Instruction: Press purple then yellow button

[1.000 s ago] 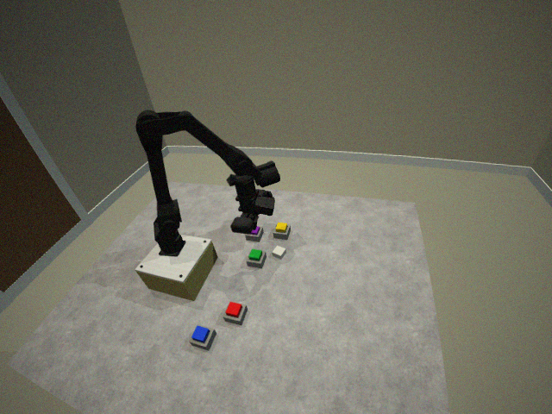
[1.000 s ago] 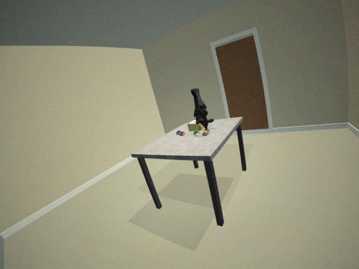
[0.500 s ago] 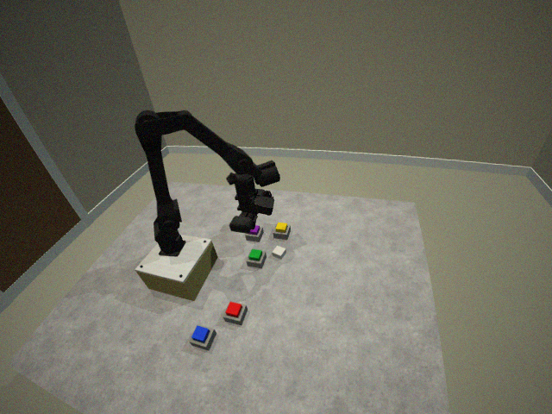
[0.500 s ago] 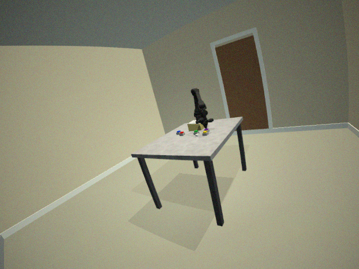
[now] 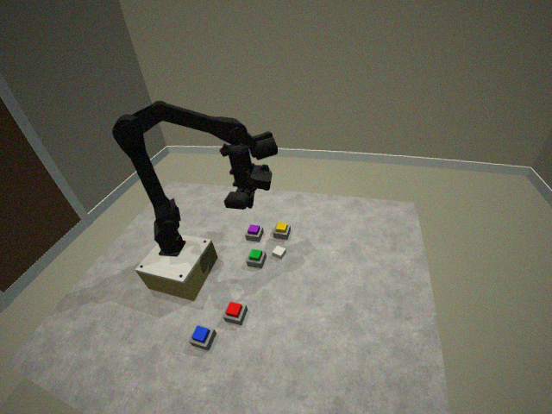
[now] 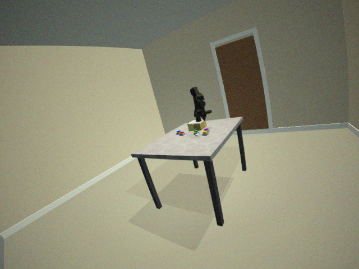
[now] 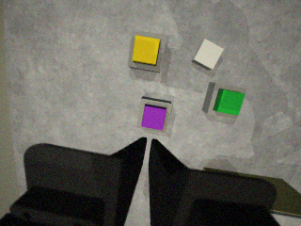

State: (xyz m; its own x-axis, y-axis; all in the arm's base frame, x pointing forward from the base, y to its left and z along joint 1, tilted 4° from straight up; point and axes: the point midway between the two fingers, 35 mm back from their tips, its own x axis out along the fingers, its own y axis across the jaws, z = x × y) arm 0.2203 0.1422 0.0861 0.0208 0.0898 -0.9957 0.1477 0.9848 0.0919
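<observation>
Now: gripper tip 100 mm above the yellow button, 90 mm short of it and 10 mm to the right of it. Also, from my gripper tip: white block: 120 mm below, 90 mm ahead, 80 mm to the right; then green button: 110 mm to the right, 100 mm below, 20 mm ahead; then purple button: 100 mm below.
</observation>
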